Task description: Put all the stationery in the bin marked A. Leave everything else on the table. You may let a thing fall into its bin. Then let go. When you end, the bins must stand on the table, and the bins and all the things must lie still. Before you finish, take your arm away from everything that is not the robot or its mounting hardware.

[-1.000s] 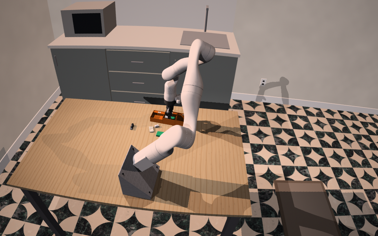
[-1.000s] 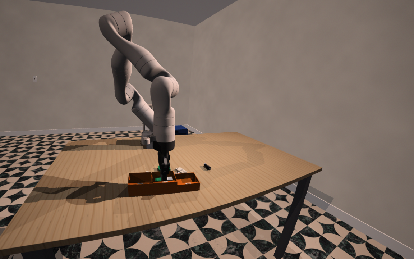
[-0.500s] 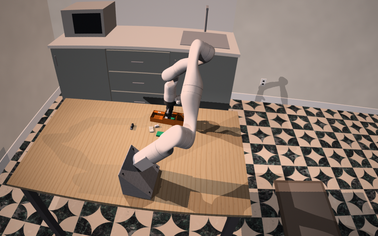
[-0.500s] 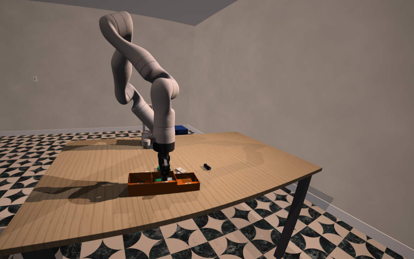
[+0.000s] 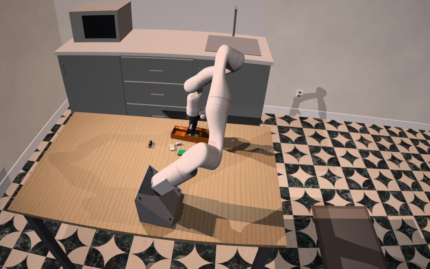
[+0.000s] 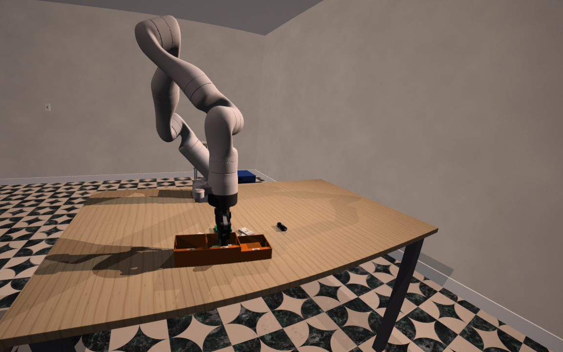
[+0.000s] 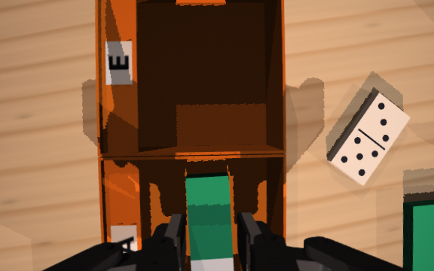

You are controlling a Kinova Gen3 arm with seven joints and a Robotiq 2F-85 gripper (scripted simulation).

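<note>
Now: the orange three-compartment bin 20 mm below my hand and 10 mm ahead of it. From my hand the other things lie so: white pencil sharpener: 70 mm to the left, 70 mm behind, 30 mm below; green-and-white eraser: 30 mm below, 10 mm to the left; green block: 140 mm behind, 40 mm below, 20 mm to the left.
</note>
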